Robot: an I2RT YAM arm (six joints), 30 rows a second.
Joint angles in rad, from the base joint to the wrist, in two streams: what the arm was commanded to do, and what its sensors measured. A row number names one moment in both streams.
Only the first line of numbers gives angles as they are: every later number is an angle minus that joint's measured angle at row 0.
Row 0, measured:
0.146 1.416 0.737 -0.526 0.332 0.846
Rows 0 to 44, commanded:
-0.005 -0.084 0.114 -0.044 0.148 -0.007
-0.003 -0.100 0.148 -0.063 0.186 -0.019
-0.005 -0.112 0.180 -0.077 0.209 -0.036
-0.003 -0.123 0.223 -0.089 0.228 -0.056
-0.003 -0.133 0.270 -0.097 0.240 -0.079
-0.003 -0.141 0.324 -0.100 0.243 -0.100
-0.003 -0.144 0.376 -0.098 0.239 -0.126
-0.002 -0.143 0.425 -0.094 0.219 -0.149
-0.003 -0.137 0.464 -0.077 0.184 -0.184
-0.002 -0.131 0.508 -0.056 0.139 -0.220
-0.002 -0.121 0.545 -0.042 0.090 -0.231
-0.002 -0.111 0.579 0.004 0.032 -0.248
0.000 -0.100 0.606 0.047 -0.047 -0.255
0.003 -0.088 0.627 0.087 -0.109 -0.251
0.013 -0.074 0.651 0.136 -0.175 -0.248
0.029 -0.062 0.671 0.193 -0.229 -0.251
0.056 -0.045 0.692 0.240 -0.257 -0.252
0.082 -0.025 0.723 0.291 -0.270 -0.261
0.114 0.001 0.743 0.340 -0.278 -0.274
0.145 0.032 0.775 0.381 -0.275 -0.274
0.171 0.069 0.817 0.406 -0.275 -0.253
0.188 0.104 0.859 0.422 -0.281 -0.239
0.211 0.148 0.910 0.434 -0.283 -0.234
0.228 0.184 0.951 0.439 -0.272 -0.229
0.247 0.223 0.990 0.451 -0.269 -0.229
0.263 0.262 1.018 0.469 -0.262 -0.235
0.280 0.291 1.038 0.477 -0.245 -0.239
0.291 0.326 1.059 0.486 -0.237 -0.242
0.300 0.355 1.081 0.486 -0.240 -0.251
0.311 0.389 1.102 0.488 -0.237 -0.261
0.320 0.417 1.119 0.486 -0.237 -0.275
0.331 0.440 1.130 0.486 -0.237 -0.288
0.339 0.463 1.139 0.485 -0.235 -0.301
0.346 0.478 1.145 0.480 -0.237 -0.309
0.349 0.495 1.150 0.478 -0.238 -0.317
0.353 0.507 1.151 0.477 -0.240 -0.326
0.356 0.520 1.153 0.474 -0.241 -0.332
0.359 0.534 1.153 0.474 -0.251 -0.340
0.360 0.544 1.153 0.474 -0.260 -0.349
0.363 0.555 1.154 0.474 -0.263 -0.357
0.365 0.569 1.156 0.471 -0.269 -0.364
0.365 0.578 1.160 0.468 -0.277 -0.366
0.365 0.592 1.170 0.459 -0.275 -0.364
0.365 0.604 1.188 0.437 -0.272 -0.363
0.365 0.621 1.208 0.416 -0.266 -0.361
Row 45, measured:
0.363 0.585 1.111 0.430 -0.262 -0.322
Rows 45 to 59, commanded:
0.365 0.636 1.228 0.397 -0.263 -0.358
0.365 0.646 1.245 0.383 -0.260 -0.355
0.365 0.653 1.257 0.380 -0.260 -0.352
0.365 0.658 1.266 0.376 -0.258 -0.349
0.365 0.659 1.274 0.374 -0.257 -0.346
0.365 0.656 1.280 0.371 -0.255 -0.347
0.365 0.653 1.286 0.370 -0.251 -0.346
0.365 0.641 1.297 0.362 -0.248 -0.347
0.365 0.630 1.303 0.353 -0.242 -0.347
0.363 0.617 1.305 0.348 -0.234 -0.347
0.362 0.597 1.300 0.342 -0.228 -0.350
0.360 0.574 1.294 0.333 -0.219 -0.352
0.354 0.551 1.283 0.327 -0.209 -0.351
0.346 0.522 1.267 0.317 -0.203 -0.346
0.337 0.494 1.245 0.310 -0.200 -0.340
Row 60, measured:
0.359 0.639 1.248 0.329 -0.241 -0.339
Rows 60 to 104, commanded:
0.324 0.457 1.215 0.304 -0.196 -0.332
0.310 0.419 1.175 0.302 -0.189 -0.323
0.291 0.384 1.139 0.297 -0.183 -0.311
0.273 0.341 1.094 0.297 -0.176 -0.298
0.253 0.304 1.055 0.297 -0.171 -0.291
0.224 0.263 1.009 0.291 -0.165 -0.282
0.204 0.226 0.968 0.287 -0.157 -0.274
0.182 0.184 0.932 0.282 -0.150 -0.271
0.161 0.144 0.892 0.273 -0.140 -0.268
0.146 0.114 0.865 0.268 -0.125 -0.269
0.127 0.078 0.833 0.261 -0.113 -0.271
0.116 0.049 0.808 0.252 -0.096 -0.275
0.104 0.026 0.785 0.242 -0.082 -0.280
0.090 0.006 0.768 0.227 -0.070 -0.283
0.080 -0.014 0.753 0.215 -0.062 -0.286
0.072 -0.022 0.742 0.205 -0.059 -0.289
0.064 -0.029 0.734 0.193 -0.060 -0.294
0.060 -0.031 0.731 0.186 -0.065 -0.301
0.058 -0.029 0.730 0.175 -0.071 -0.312
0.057 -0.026 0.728 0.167 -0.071 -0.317
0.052 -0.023 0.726 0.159 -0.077 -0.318
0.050 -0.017 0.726 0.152 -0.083 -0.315
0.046 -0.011 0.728 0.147 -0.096 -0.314
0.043 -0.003 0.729 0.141 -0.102 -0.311
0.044 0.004 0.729 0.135 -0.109 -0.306
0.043 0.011 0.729 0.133 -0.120 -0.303
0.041 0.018 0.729 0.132 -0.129 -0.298
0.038 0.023 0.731 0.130 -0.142 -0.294
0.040 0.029 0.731 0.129 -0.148 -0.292
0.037 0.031 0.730 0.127 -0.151 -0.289
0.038 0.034 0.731 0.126 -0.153 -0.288
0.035 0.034 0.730 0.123 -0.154 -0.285
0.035 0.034 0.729 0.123 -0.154 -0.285
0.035 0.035 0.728 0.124 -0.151 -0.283
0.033 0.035 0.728 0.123 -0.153 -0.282
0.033 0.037 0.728 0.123 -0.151 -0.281
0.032 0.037 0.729 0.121 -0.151 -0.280
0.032 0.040 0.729 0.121 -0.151 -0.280
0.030 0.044 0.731 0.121 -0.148 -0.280
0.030 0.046 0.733 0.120 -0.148 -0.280
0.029 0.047 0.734 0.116 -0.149 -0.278
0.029 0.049 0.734 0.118 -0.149 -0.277
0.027 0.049 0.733 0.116 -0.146 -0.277
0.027 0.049 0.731 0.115 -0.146 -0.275
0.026 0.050 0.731 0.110 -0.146 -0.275
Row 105, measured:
0.033 0.042 0.725 0.113 -0.144 -0.285
